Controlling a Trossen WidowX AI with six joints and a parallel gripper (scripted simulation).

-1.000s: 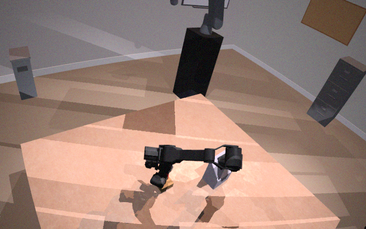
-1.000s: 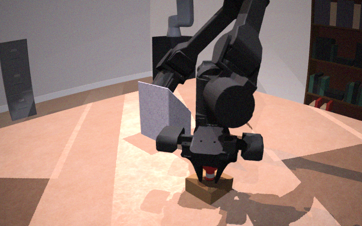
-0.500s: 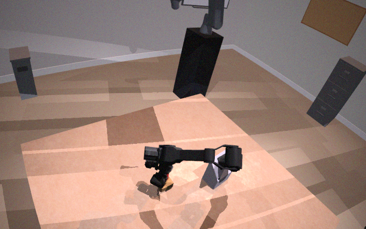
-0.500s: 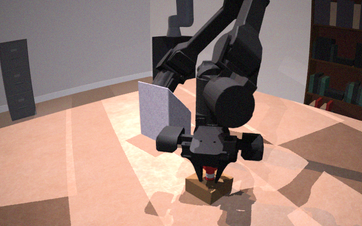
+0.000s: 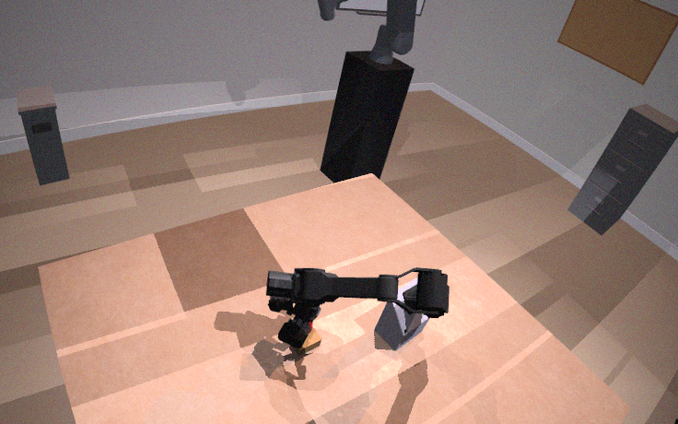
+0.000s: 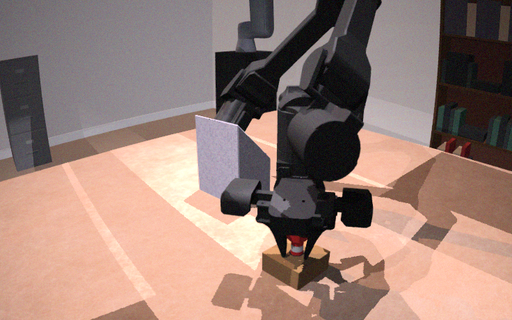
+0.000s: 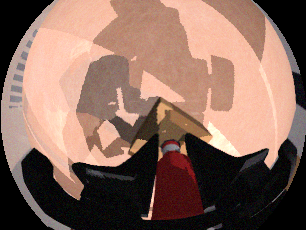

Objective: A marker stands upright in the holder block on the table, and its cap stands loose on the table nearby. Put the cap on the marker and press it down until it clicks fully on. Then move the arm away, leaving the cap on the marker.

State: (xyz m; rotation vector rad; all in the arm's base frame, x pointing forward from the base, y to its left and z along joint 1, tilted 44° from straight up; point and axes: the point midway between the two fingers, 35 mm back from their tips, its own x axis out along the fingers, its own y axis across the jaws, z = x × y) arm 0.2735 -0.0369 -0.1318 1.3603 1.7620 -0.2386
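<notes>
My gripper tip is now 5 cm below the red cap, 1 cm to the right of it and 1 cm past it.
</notes>
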